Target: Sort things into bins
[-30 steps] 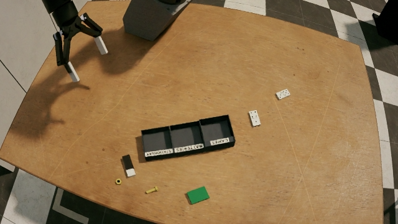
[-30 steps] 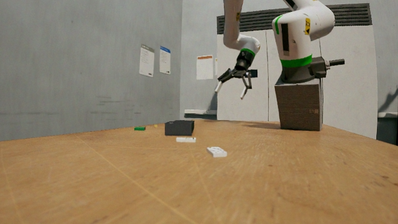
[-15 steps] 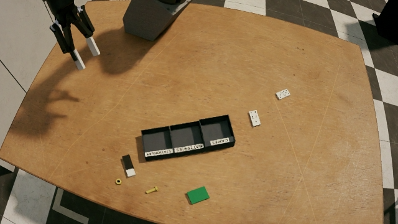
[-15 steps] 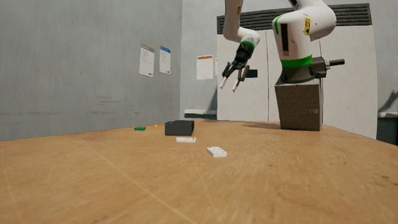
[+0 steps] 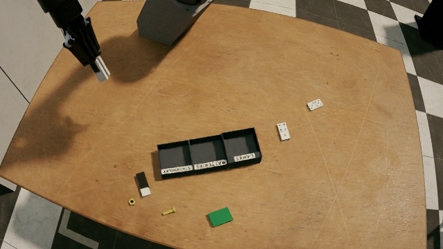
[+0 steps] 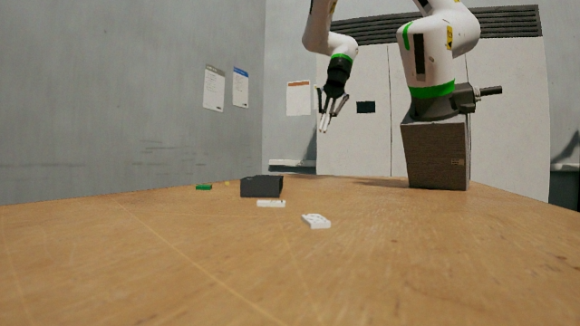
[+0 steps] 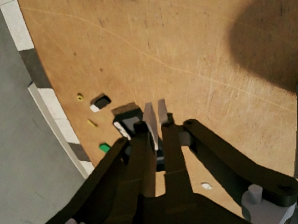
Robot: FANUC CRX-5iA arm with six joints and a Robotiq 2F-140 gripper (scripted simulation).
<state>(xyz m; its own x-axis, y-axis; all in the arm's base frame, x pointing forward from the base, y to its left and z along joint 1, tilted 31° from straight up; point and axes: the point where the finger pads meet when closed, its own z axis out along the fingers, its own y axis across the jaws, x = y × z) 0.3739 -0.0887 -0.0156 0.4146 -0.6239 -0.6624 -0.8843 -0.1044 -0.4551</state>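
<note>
Right now my hand is 40 mm short of the black three-part bin tray, 300 mm to the right of it and 190 mm above it. Also, from my hand: yellow bolt: 210 mm ahead, 270 mm to the left, 200 mm below; yellow nut: 230 mm ahead, 160 mm to the left, 210 mm below; flat green block: 180 mm ahead, 390 mm to the left, 210 mm below.
</note>
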